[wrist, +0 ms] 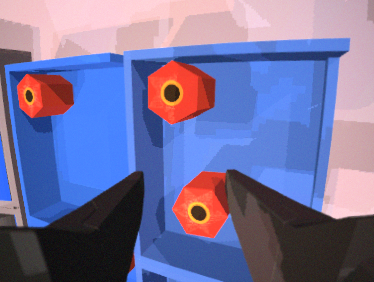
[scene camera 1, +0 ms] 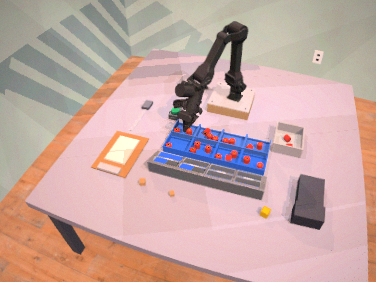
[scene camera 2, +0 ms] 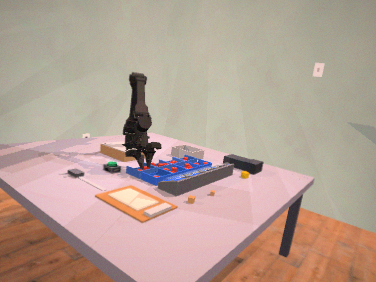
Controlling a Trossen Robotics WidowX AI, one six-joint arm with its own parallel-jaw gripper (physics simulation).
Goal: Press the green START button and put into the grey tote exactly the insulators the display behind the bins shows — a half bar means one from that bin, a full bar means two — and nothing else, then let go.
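The blue bin tray [scene camera 1: 200,157] [wrist: 235,48] has two rows of bins with red insulators. My gripper [scene camera 1: 186,128] [scene camera 2: 144,166] [wrist: 184,179] is partly open and empty, pointing down at the far-left bin. That bin holds two insulators: one [wrist: 173,92] by the outer wall, the other [wrist: 201,204] between the fingertips in the wrist view, nearer the right finger. The adjacent bin holds one insulator [scene camera 1: 168,145] [wrist: 44,95]. The display [scene camera 1: 207,181] shows blue across its first window and half its second. The green START button [scene camera 1: 175,110] [scene camera 2: 112,163] is beside the arm. The grey tote [scene camera 1: 287,151] [scene camera 2: 190,155] holds red pieces [scene camera 1: 287,138].
A dark block [scene camera 1: 308,202] [scene camera 2: 243,163] and a yellow cube [scene camera 1: 265,212] [scene camera 2: 245,174] are at the right. Orange cubes [scene camera 1: 142,181] [scene camera 1: 171,193] lie before the display. An orange clipboard [scene camera 1: 102,155] and a small grey item [scene camera 1: 147,105] lie left. The arm's base block [scene camera 1: 227,109] stands behind the tray.
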